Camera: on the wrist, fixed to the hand. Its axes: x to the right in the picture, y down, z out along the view.
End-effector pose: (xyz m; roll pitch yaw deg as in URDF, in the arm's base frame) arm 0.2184 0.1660 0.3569 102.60 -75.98 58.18
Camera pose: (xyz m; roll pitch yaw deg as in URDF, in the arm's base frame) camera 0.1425 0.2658 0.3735 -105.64 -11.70 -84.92
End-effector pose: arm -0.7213 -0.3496 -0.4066 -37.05 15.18 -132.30
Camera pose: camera -0.8156 -0.2827 -0.4578 8.23 13.26 -39.06
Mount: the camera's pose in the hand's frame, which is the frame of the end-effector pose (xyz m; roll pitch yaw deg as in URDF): 0.0269 -0.0640 -0.1057 -7.10 -23.41 89.56
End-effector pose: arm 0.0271 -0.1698 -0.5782 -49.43 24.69 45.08
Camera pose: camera 0.1247 -0.2445 -0.6077 19.66 23.67 146.21
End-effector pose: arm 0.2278 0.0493 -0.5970 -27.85 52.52 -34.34
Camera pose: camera 0.1399 -0.0190 -0.6570 45.32 3.02 58.94
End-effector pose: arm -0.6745 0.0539 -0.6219 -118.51 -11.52 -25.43
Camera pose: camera -0.6967 -0.0046 -0.5120 -120.13 77.04 -48.79
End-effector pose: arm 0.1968 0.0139 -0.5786 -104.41 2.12 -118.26
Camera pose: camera 0.1064 0.0283 -0.4914 3.60 80.84 -17.58
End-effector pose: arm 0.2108 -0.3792 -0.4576 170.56 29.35 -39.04
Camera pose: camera 0.3154 -0.3604 -0.3890 142.71 12.35 -135.63
